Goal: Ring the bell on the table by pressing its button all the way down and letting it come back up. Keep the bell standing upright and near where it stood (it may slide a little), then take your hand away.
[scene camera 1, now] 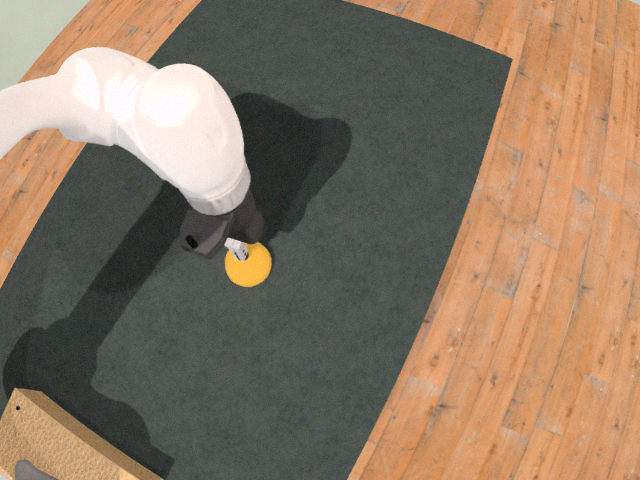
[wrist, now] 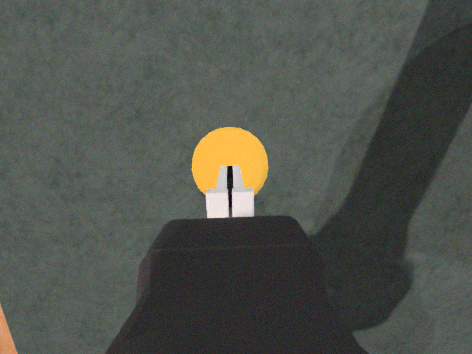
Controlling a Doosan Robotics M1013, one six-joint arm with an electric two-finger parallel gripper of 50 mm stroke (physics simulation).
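Places are measured from the arm's base along level axes (x ahead, y left, z up), in metres.
Where they show: gripper, fingertip midpoint: [scene camera 1: 241, 254] [wrist: 230, 178].
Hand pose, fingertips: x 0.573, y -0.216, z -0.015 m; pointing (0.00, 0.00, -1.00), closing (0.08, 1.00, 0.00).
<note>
After its pixels a point has its place.
The bell [scene camera 1: 250, 271] {x 0.554, y -0.232, z -0.038 m} [wrist: 230, 142] {x 0.546, y -0.213, z -0.041 m} shows from above as a round yellow shape on the dark green surface [scene camera 1: 320, 320] {x 0.507, y -0.363, z -0.076 m} [wrist: 90, 125] {x 0.514, y -0.363, z -0.077 m} and looks upright. My gripper [scene camera 1: 242, 256] {x 0.573, y -0.216, z -0.015 m} [wrist: 230, 178] {x 0.573, y -0.216, z -0.015 m} is shut with nothing between its fingers. Its fingertips are in front of the middle of the yellow shape in the wrist view and over its upper left part in the scene view. The fingers hide part of the bell. I cannot make out a separate button, nor whether the fingertips touch the bell or how far anything is pressed.
A tan wooden block or box [scene camera 1: 67, 439] {x 0.163, y 0.002, z 0.004 m} is at the lower left of the scene view. Wooden planks [scene camera 1: 542, 258] lie beyond the edge of the dark surface. The white arm [scene camera 1: 175, 124] {x 0.564, y -0.235, z 0.388 m} comes in from the left, and its shadow falls across the dark surface.
</note>
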